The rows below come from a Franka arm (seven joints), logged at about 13 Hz.
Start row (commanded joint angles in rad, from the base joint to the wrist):
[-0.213 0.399 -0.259 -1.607 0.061 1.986 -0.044]
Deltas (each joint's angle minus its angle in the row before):
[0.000 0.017 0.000 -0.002 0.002 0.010 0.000]
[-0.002 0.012 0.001 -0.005 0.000 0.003 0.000]
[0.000 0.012 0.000 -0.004 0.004 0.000 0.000]
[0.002 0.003 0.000 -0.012 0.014 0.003 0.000]
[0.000 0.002 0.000 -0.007 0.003 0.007 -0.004]
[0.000 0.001 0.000 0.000 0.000 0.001 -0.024]
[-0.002 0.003 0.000 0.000 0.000 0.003 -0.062]
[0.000 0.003 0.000 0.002 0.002 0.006 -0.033]
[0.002 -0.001 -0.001 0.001 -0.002 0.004 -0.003]
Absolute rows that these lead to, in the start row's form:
[-0.213 0.416 -0.259 -1.609 0.063 1.996 -0.044]
[-0.215 0.428 -0.258 -1.614 0.063 1.999 -0.044]
[-0.215 0.440 -0.258 -1.618 0.067 1.999 -0.044]
[-0.213 0.443 -0.258 -1.630 0.081 2.002 -0.044]
[-0.213 0.445 -0.258 -1.637 0.084 2.009 -0.048]
[-0.213 0.446 -0.258 -1.637 0.084 2.010 -0.072]
[-0.215 0.449 -0.258 -1.637 0.084 2.013 -0.134]
[-0.215 0.452 -0.258 -1.635 0.086 2.019 -0.167]
[-0.213 0.451 -0.259 -1.634 0.084 2.023 -0.170]

